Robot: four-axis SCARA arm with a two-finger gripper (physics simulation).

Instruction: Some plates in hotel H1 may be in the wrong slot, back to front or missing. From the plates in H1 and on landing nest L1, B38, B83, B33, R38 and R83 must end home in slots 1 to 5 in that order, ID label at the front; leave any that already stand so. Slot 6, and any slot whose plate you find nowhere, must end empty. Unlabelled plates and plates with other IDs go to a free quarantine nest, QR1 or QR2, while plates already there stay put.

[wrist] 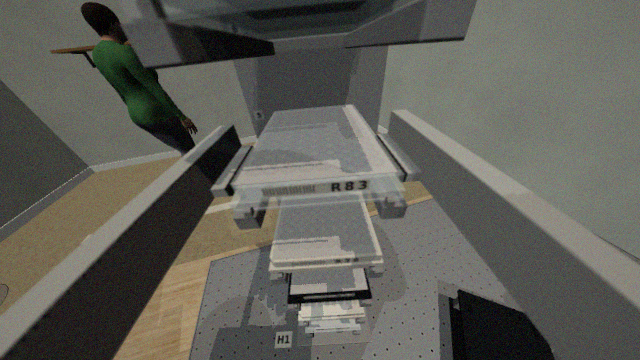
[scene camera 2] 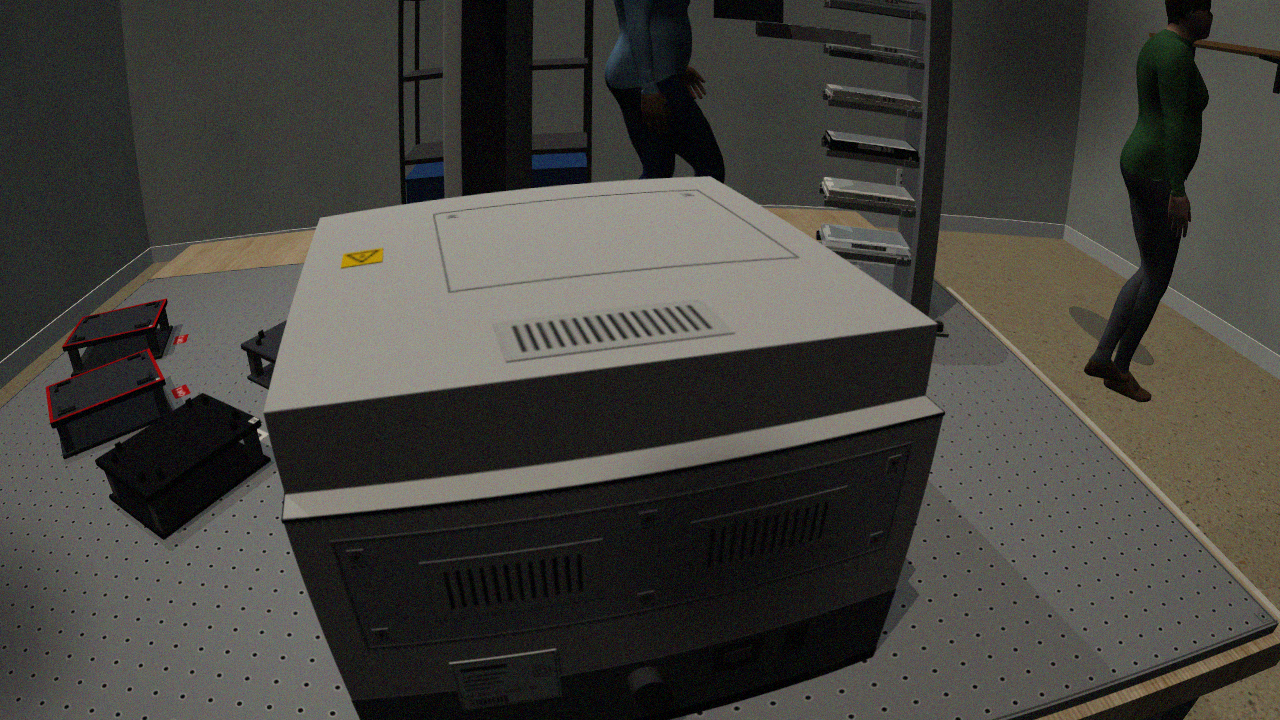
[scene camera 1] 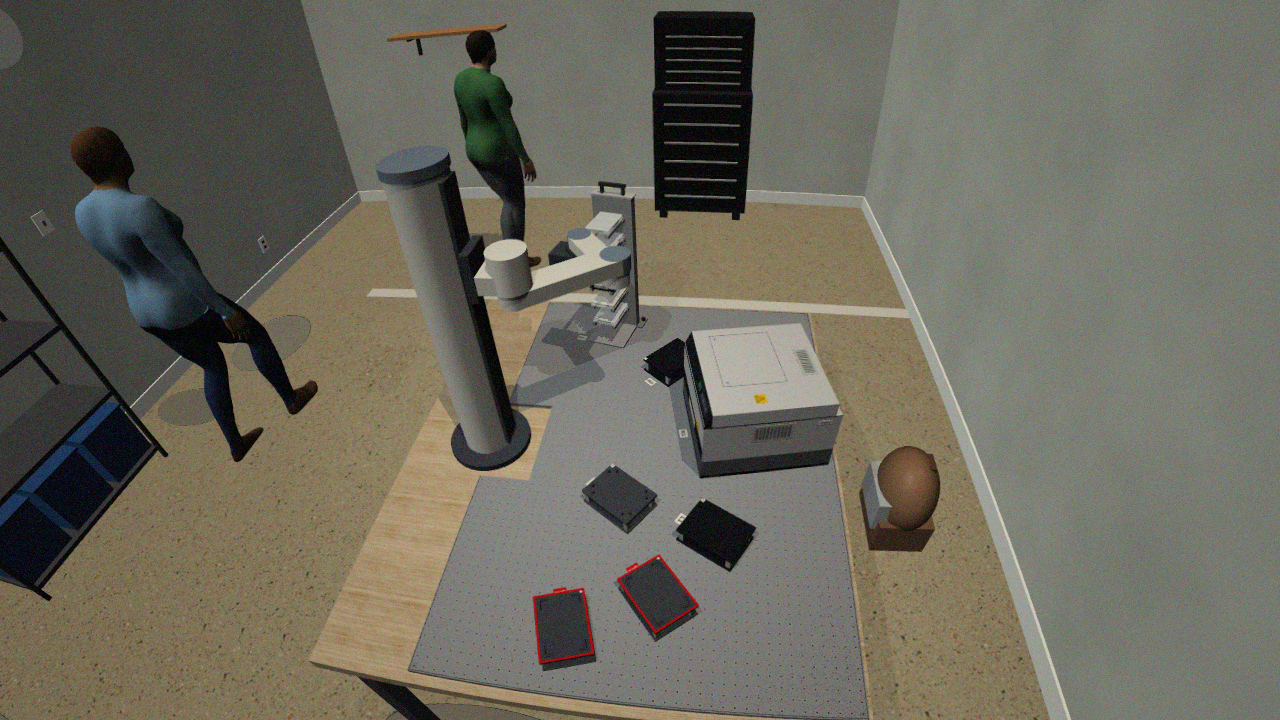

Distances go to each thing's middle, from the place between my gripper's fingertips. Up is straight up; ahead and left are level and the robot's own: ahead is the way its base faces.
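The black plate (wrist: pixel 349 284) is 150 mm below my hand and 10 mm to the left of it. As for the black nest N6 (scene camera 1: pixel 671 355), it is well below my hand, a good way ahead of it and a good way to the right of it. The boxy instrument (scene camera 1: pixel 728 443) sits 290 mm below my hand, 500 mm ahead of it and 410 mm to the right of it; going by their middles, it is the farthest from my hand of the things named here. And the hotel H1 (scene camera 1: pixel 616 205) is 130 mm below my hand, 20 mm ahead of it and 90 mm to the left of it.
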